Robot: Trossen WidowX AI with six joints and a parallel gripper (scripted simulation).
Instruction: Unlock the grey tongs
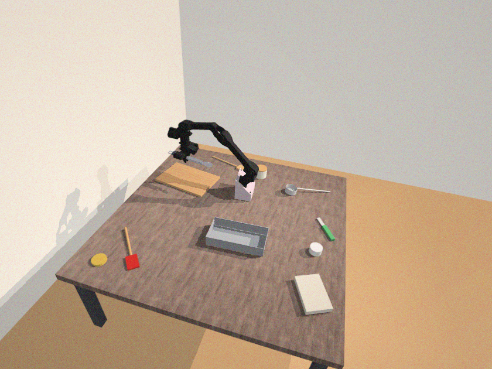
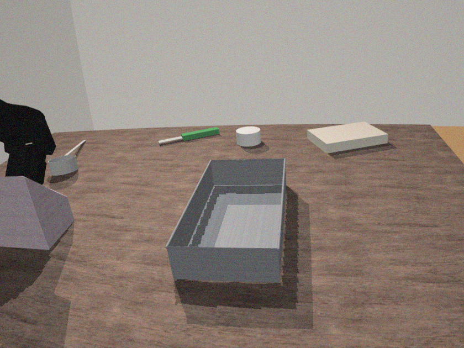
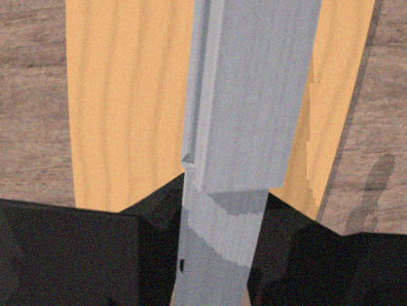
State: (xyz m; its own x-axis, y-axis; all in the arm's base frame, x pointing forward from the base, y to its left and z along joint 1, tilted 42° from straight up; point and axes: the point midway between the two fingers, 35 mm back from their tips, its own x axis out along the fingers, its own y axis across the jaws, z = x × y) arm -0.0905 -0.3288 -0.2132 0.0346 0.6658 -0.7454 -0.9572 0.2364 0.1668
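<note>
My gripper tip is now 13 cm above the wooden board. Round my gripper tip: tan pot 48 cm to the left, 16 cm behind, 10 cm below; grey roasting tin 47 cm ahead, 42 cm to the left, 11 cm below; red spatula 66 cm ahead, 13 cm below, 9 cm to the right.
</note>
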